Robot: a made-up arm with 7 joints. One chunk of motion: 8 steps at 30 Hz.
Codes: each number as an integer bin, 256 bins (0 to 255) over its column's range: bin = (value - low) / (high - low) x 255, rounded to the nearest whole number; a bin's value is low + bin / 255 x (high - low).
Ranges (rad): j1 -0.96..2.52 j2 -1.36..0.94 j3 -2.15..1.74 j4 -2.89..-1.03 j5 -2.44..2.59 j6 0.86..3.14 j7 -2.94..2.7
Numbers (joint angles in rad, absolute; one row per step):
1: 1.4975 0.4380 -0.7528 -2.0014 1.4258 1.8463 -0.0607
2: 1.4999 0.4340 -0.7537 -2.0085 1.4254 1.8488 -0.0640
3: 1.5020 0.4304 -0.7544 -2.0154 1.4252 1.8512 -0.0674
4: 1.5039 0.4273 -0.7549 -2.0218 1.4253 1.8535 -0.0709
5: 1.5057 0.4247 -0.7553 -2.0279 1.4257 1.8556 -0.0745
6: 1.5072 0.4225 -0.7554 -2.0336 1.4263 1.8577 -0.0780
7: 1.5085 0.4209 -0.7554 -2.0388 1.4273 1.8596 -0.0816
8: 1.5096 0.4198 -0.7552 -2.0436 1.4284 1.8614 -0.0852
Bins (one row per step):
1: 180 199 92 122 196 110 130
2: 180 199 92 121 196 111 130
3: 180 199 91 120 196 111 130
4: 181 198 91 119 196 111 130
5: 181 198 91 118 196 111 130
6: 181 198 91 117 196 112 129
7: 181 197 91 117 196 112 129
8: 181 197 91 116 196 112 129

